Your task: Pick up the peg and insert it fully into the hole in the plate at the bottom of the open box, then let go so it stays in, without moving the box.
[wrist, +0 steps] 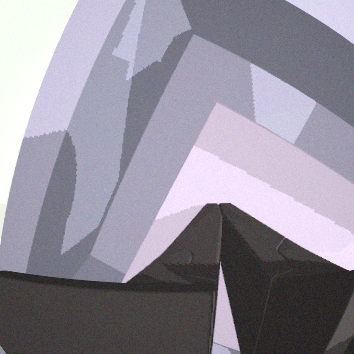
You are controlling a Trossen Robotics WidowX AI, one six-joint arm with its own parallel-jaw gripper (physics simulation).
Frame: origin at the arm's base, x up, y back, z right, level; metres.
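Seen in the pictures: gripper, fingertip midpoint: [217,215].
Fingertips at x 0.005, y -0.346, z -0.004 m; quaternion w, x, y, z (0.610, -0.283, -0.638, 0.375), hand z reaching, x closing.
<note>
Offsets run from my fingertips to a thing's top centre. "*": to the spot under its first point.
The open box {dx +0.040, dy +0.028, dz -0.008 m} [95,165] fills much of the wrist view, with its grey-lilac walls rising around a pale pink plate [210,185] at its bottom. My gripper [217,215] is shut, its two dark fingertips pressed together over the lower part of the plate, with no peg between them. The orange peg and the hole do not show in the view; the fingers cover part of the plate. A narrow gap between the fingers lower down shows pale pink surface.
The box's dark grey upper wall band {* dx -0.005, dy -0.013, dz +0.057 m} [280,55] runs across the top right. The left wall curves up close beside the fingers. A pale background shows beyond the box at the upper left.
</note>
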